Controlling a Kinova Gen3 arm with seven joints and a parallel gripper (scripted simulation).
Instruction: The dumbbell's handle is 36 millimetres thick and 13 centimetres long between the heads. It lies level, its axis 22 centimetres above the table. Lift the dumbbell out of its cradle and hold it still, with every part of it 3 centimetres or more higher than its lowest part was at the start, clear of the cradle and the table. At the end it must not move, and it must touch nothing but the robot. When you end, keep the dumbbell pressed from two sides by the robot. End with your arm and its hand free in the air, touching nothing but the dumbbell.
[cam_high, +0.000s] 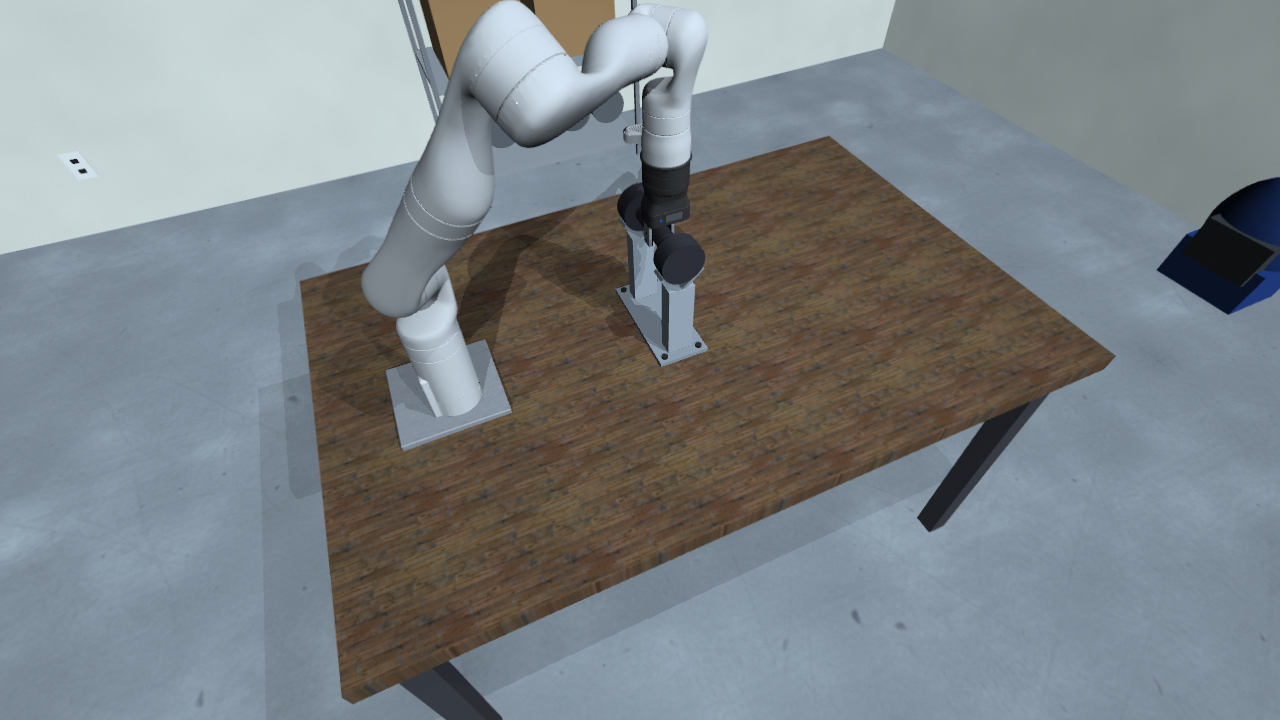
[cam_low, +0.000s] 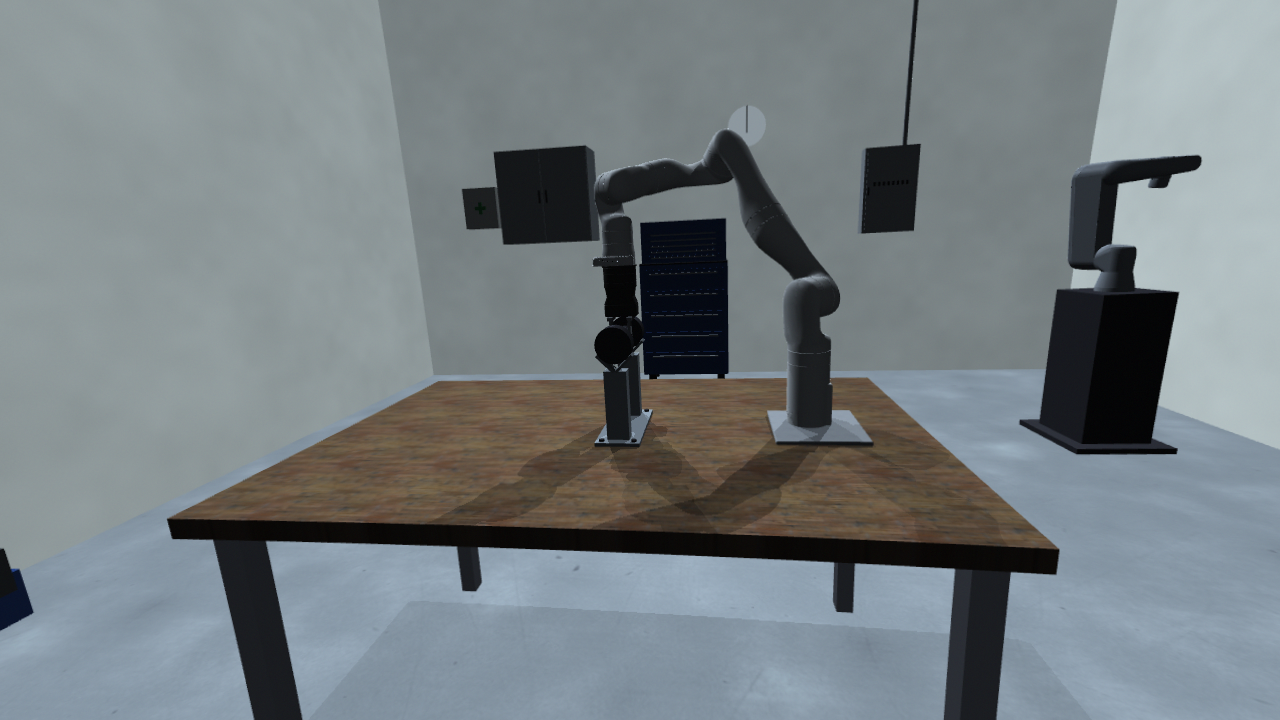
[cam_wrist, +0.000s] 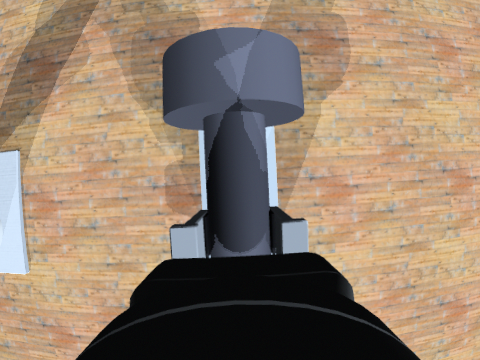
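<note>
My hand is 130 mm above the grey cradle. Also, from my hand: dark dumbbell right at my hand.
</note>
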